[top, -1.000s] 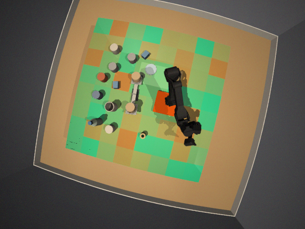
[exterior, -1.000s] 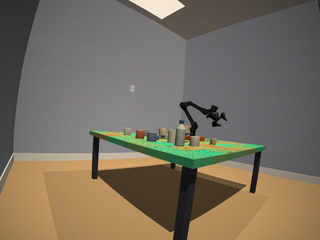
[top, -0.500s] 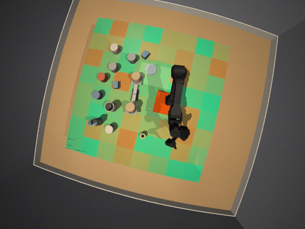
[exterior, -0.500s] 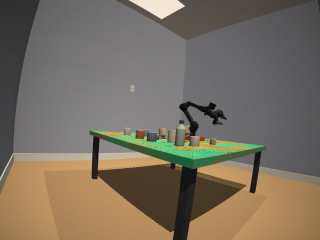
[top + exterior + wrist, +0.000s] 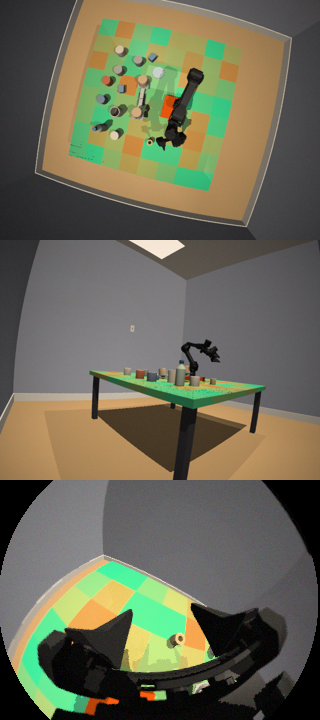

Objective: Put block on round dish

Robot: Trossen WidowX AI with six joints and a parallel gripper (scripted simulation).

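The tan cup is 250 mm ahead of my gripper tip, 480 mm to the right of it and 160 mm below it. Also, from my gripper tip: balance: 260 mm ahead, 330 mm to the right, 180 mm below; then white beam: 260 mm ahead, 330 mm to the right, 200 mm below; then mug: 440 mm ahead, 200 mm to the right, 180 mm below.
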